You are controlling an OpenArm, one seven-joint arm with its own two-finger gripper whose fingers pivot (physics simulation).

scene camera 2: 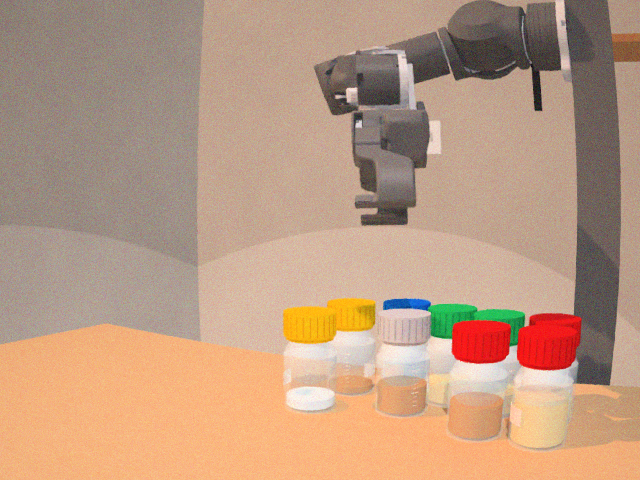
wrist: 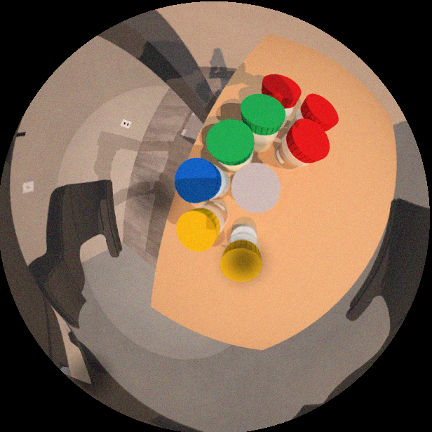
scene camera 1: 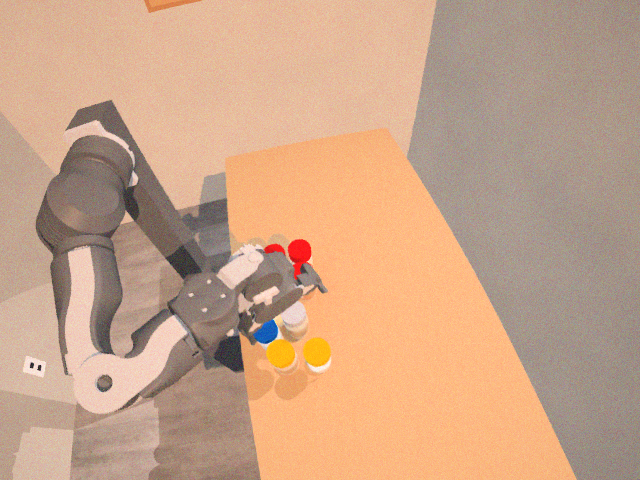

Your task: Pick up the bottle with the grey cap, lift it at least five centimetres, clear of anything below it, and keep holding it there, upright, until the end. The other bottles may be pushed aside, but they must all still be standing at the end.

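Observation:
The bottle with the grey cap (scene camera 1: 294,314) (scene camera 2: 402,361) (wrist: 256,187) stands upright on the table, with brown contents. My gripper (scene camera 1: 286,314) (scene camera 2: 381,211) (wrist: 212,243) is open and empty, pointing down, well above the caps. In the wrist view the grey cap lies between the two wide fingers, nearer the left one and farther up the picture than the fingertips. In that view the blue-capped bottle (wrist: 198,180) and a green-capped bottle (wrist: 230,142) stand close beside the grey cap. In scene camera 1 the arm hides the green caps.
Two yellow-capped bottles (scene camera 2: 309,324) (scene camera 2: 351,314), another green-capped bottle (wrist: 263,114) and three red-capped bottles (wrist: 281,91) (wrist: 320,112) (wrist: 308,140) also stand upright around it on the table (scene camera 1: 413,361) (scene camera 2: 155,413). The blue-capped bottle is near the table's edge on the arm's side.

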